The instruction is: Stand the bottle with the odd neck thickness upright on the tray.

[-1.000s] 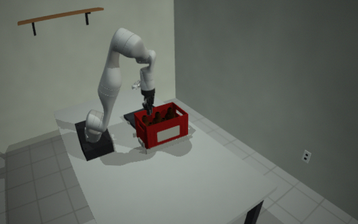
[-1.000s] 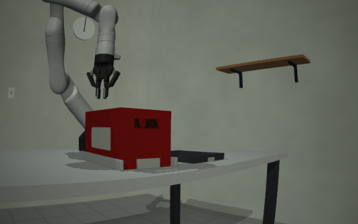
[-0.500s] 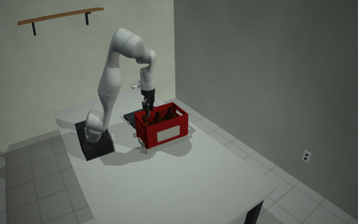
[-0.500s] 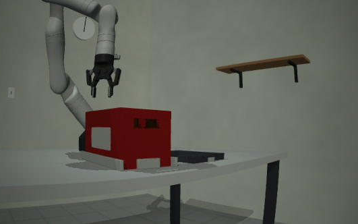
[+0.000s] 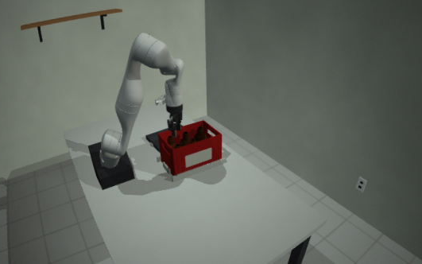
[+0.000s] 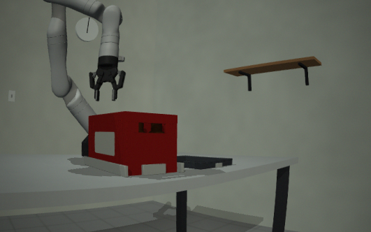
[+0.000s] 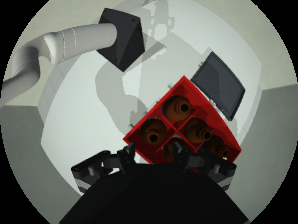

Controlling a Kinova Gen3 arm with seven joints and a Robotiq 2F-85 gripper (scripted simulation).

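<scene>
Now: the red crate 90 mm ahead of my hand, 50 mm to the left of it and 160 mm below it. Round my hand: dark tray: 80 mm ahead, 330 mm to the left, 230 mm below.
</scene>
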